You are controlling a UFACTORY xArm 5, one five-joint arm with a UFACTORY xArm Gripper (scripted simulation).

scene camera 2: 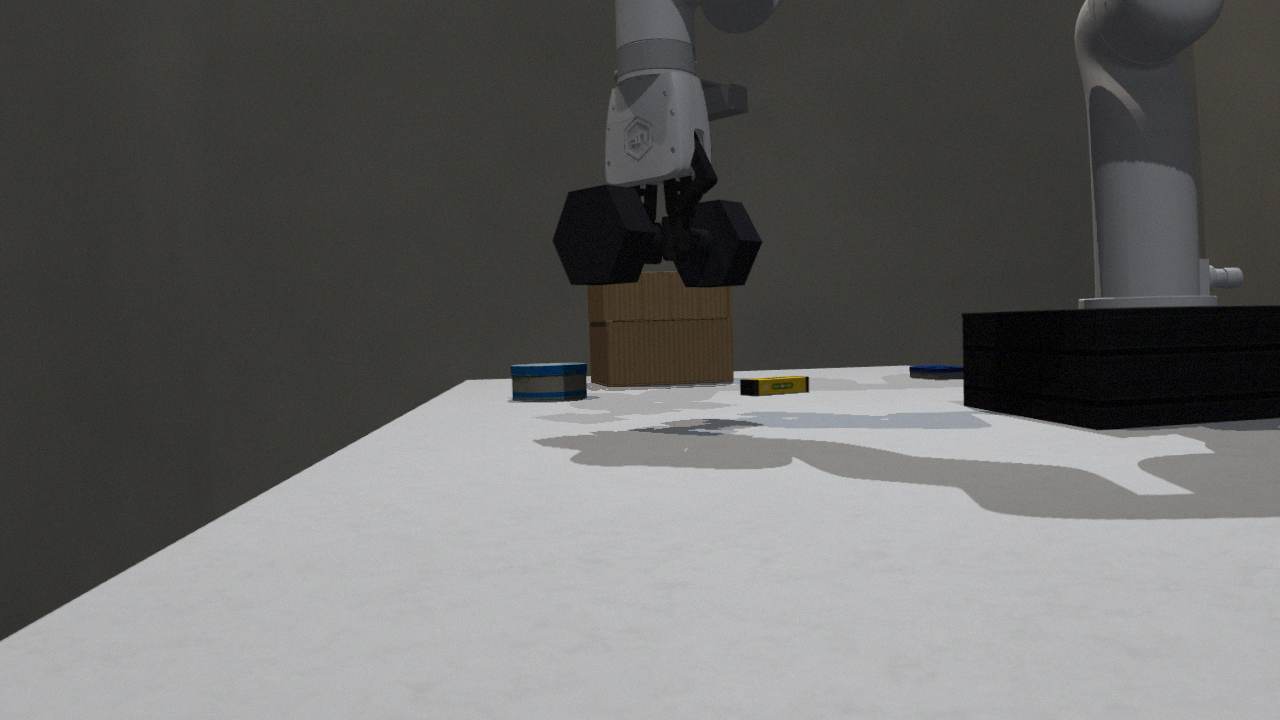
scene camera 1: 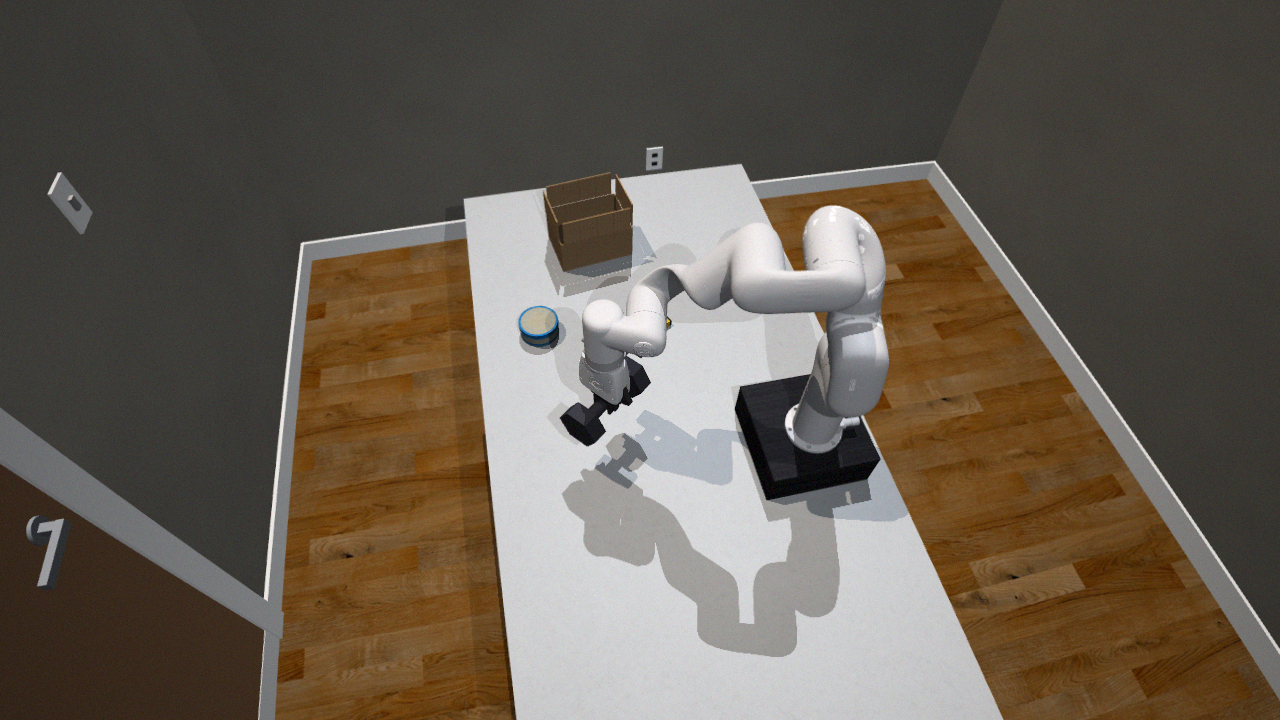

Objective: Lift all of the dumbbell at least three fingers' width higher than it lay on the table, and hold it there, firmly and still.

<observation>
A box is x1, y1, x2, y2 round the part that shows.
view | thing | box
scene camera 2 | my gripper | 605, 69, 717, 263
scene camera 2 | black dumbbell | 553, 185, 761, 287
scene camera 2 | cardboard box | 587, 272, 733, 386
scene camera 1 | my gripper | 579, 350, 631, 413
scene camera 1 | black dumbbell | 560, 356, 650, 445
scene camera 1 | cardboard box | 543, 174, 632, 271
</observation>
